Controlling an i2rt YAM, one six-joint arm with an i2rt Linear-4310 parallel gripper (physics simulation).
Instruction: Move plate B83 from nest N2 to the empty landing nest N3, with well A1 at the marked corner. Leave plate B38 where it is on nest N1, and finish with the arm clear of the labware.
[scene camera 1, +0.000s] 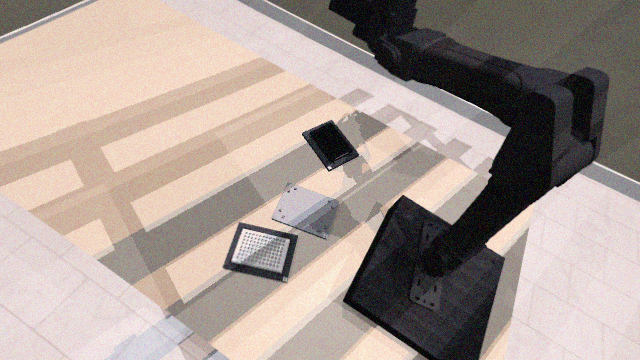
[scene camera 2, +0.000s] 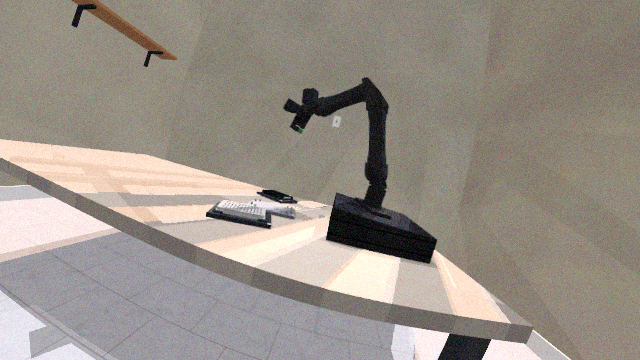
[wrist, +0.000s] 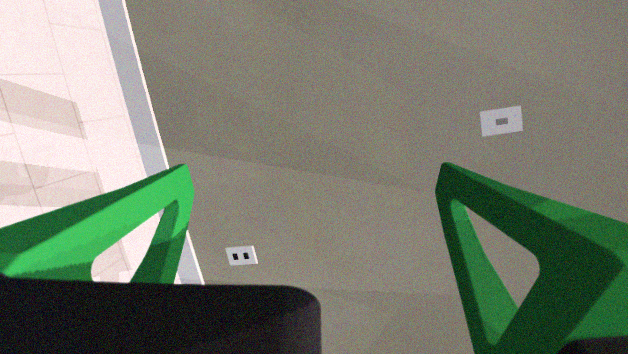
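Observation:
A white well plate (scene camera 1: 261, 249) (scene camera 2: 242, 207) sits on a dark nest (scene camera 1: 256, 271) with a small pale mark at one corner. A black plate (scene camera 1: 330, 140) (scene camera 2: 278, 195) sits on another dark nest (scene camera 1: 344, 159), also with a pale corner mark. Between them lies a bare grey nest plate (scene camera 1: 304, 206) with small posts near its corners. The labels and well A1 are too small to read, so I cannot tell which plate is B83. My gripper (scene camera 2: 299, 130) (wrist: 314, 177) is open and empty, high above the table; its fingertips do not show in scene camera 1.
The black arm base (scene camera 1: 390, 280) (scene camera 2: 380, 232) stands on the table beside the nests. The arm rises from it and reaches over toward the black plate's side. A wall shelf (scene camera 2: 127, 30) is at the upper left. Wall outlets (wrist: 501, 121) (wrist: 242, 255) show behind the fingers.

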